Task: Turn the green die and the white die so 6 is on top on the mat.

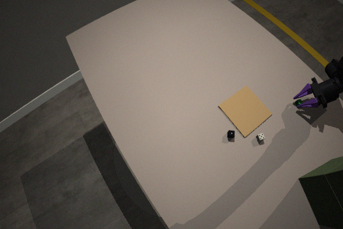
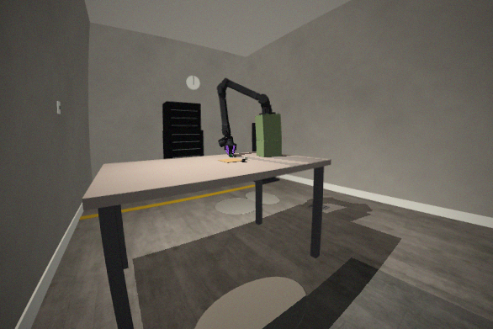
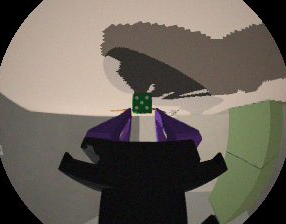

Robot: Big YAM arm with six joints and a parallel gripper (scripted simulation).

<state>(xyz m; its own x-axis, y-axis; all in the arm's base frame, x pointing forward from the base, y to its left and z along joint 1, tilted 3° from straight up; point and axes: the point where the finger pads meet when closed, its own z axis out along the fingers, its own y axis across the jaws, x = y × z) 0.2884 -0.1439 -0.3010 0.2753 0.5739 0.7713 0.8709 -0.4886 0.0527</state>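
Right now my hand is 1 cm past the green die, 1 cm to the left of it and 1 cm above it. Round my hand: black die: 8 cm ahead, 27 cm to the left, 1 cm below; then tan mat: 11 cm ahead, 17 cm to the left, 2 cm below; then white die: 20 cm to the left, 1 cm below.
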